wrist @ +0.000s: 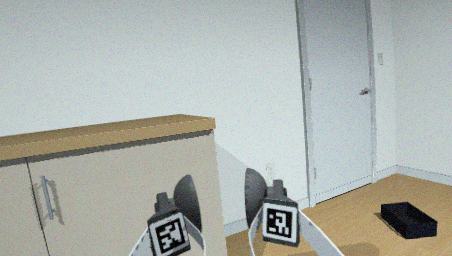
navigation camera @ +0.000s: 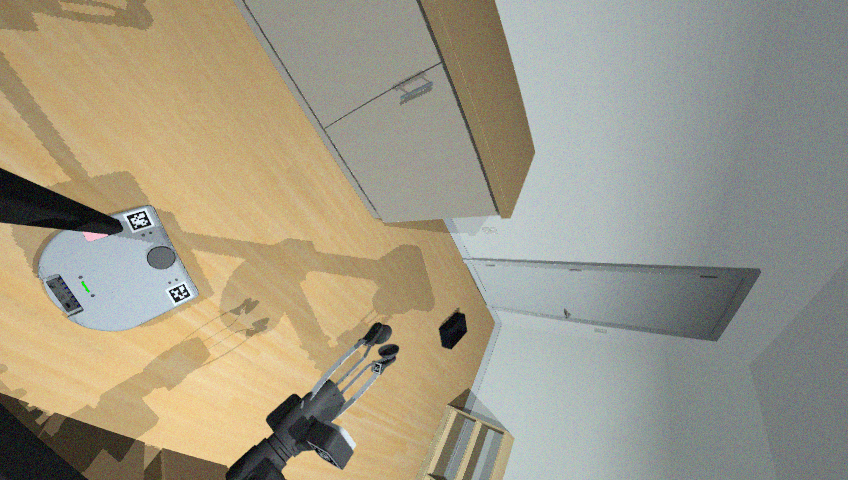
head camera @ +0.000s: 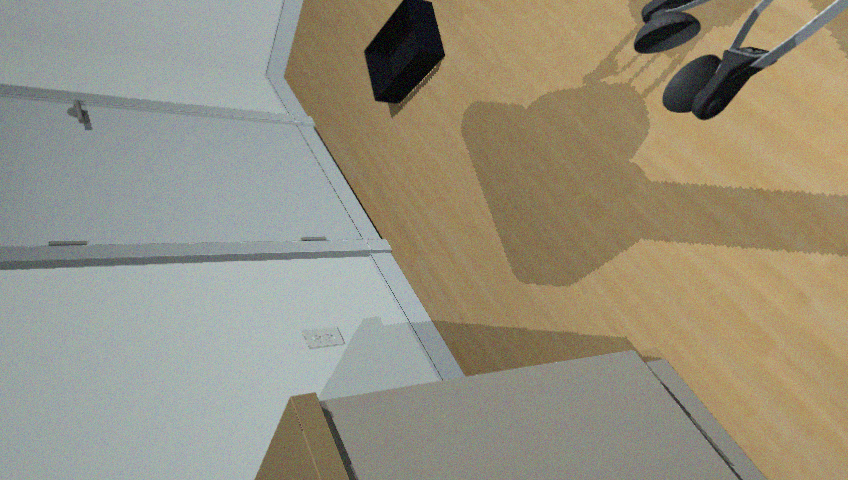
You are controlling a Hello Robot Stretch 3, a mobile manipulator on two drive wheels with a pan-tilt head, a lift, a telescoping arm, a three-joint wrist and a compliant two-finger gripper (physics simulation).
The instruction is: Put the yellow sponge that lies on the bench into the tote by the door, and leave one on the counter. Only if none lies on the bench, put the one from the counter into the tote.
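Where they show: gripper, between the fingertips: (wrist: 220, 191) (navigation camera: 392, 335) (head camera: 656, 81); robot's base, origin of its link: (navigation camera: 160, 255).
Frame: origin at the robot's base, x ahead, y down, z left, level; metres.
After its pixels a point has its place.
The black tote (head camera: 404, 53) {x 1.514, y -0.003, z -1.528 m} (navigation camera: 452, 330) {x 1.506, y -0.004, z -1.531 m} (wrist: 408, 220) {x 1.519, y -0.004, z -1.541 m} stands on the floor near the door (head camera: 178, 172) {x 2.101, y -0.657, z -1.386 m} (navigation camera: 606, 297) {x 2.093, y -1.257, z -1.362 m} (wrist: 340, 100) {x 2.091, y -0.862, z -1.359 m}. My gripper (head camera: 679, 64) {x 0.256, y -0.910, z -0.244 m} (navigation camera: 382, 342) {x 0.256, y -0.910, z -0.244 m} (wrist: 220, 191) {x 0.256, y -0.910, z -0.244 m} is open, with no object between its fingertips. In the navigation camera view it hangs to the left of the tote; in the wrist view the tote is to the right of the fingers. Part of the counter (head camera: 306, 428) {x 0.935, y -0.904, z -0.199 m} (navigation camera: 487, 107) {x 0.917, y -0.911, z 0.168 m} (wrist: 110, 137) {x 0.838, y -0.893, z 0.081 m} shows, with its wooden top over grey-beige cabinet fronts. No yellow sponge and no bench can be made out in these views.
A light wooden shelf unit (navigation camera: 450, 437) {x 0.979, y -0.079, z -2.458 m} stands against the wall, at the lower right of the navigation camera view. My round base (navigation camera: 119, 273) {x -0.108, y -0.160, z 0.001 m} is on the wood floor. The counter's end stands by the wall before the door. The robot's shadow falls across the floor.
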